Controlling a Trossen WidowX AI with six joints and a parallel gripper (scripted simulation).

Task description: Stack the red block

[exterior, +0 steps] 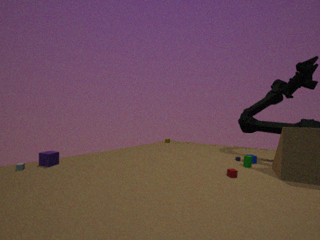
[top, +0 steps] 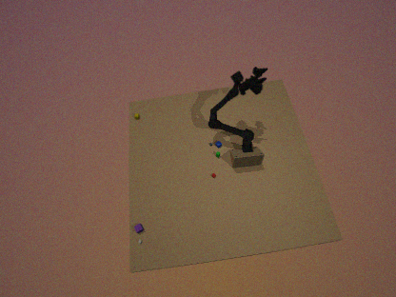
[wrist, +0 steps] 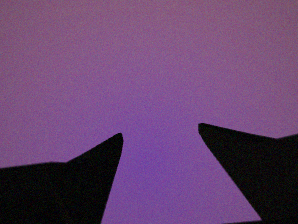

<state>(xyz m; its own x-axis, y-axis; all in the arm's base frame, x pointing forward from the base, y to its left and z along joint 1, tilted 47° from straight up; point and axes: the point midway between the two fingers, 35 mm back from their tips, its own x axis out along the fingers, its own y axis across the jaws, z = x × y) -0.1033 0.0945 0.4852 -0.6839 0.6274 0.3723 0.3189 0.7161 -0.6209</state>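
Now: gripper tip 370 mm short of the red block, 420 mm to the right of it and 490 mm above it. Round my gripper tip: dark grey block 360 mm ahead, 170 mm to the left, 490 mm below; then yellow block 930 mm ahead, 150 mm to the right, 480 mm below; then blue block 310 mm ahead, 180 mm to the left, 480 mm below.
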